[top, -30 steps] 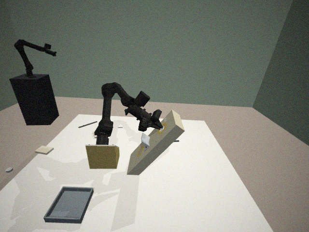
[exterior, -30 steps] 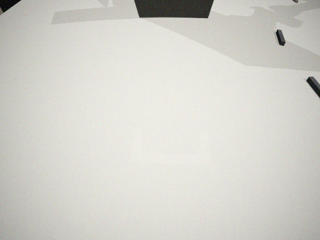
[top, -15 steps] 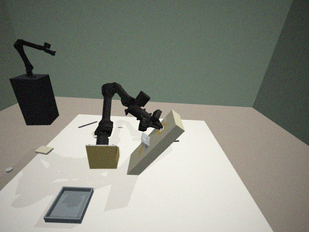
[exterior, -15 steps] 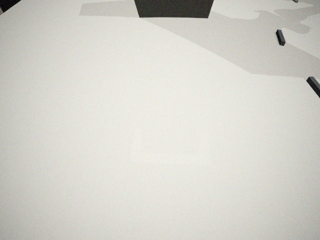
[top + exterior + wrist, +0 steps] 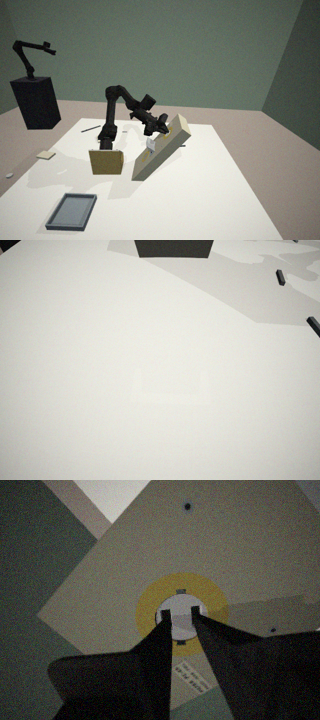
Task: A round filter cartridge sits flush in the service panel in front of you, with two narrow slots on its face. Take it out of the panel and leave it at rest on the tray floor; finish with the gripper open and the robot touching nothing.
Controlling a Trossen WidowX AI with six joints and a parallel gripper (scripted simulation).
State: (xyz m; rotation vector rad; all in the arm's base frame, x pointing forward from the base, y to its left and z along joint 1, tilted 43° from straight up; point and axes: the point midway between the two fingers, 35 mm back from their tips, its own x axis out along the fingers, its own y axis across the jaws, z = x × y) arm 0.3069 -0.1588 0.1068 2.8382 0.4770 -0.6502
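The white round filter cartridge is 2 cm ahead of my gripper tip and 1 cm below it. Round my gripper tip: small grey flap: 10 cm below, 8 cm behind, 1 cm to the left; then tray: 45 cm behind, 27 cm below, 22 cm to the right.
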